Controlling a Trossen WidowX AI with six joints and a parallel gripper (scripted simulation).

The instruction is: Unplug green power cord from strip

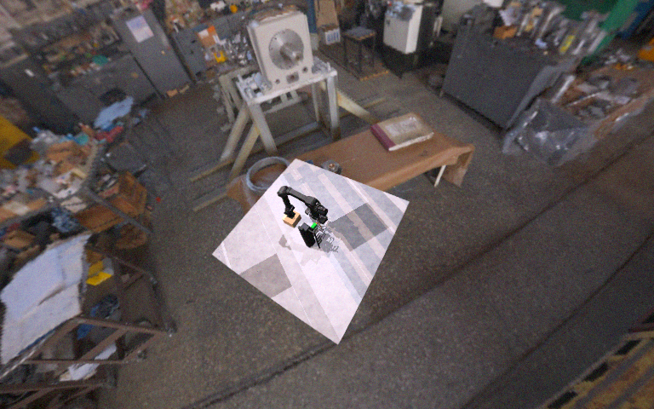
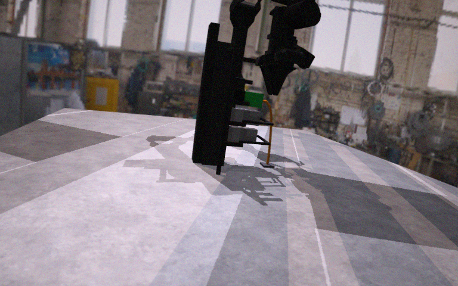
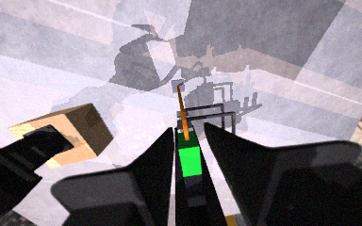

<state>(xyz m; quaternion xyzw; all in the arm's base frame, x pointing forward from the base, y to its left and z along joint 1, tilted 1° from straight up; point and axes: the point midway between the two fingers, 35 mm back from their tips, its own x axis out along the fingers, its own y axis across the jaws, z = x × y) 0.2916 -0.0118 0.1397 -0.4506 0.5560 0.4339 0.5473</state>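
Right now the green plug is 7 cm to the right of my gripper tip, 1 cm below it and 1 cm behind it.
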